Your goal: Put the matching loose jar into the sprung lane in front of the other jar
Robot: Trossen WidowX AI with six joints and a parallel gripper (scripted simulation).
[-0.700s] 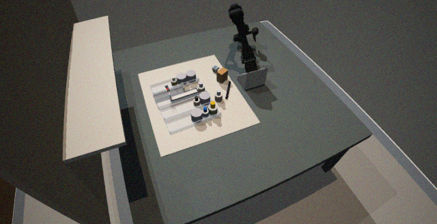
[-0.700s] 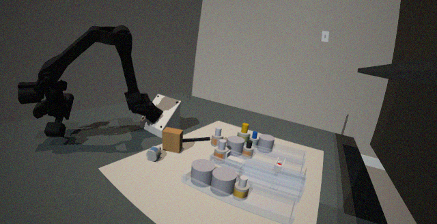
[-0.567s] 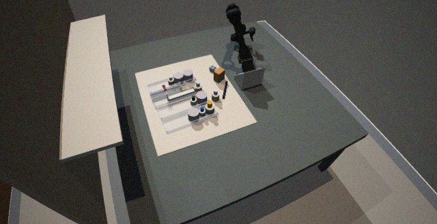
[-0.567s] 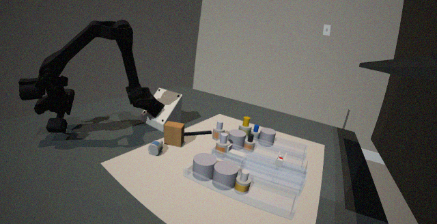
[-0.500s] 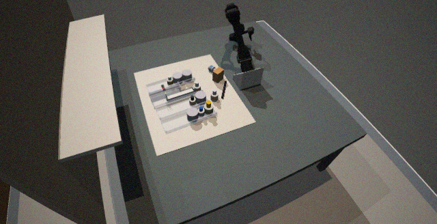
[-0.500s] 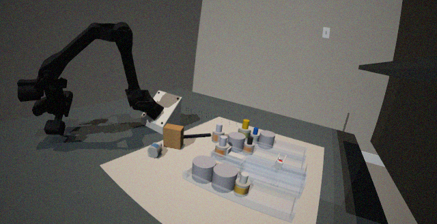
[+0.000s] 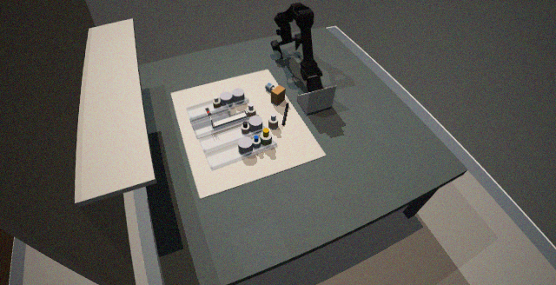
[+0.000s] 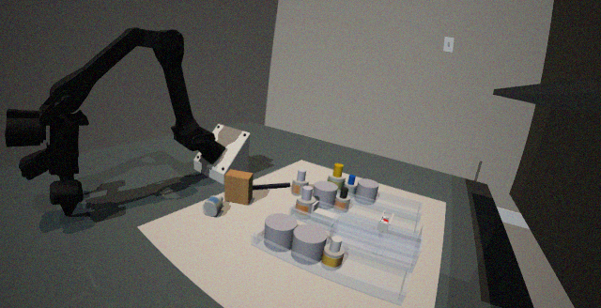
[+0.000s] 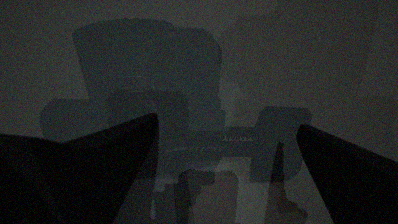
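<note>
The black stick is 480 mm to the left of my gripper tip and 190 mm ahead of it. The rest, counted from my gripper tip: clear lane rack (500 mm ahead, 450 mm to the left, 10 mm above); shelf (860 mm ahead, 510 mm to the left, 360 mm above); brown box (380 mm to the left, 200 mm ahead, 30 mm above).
</note>
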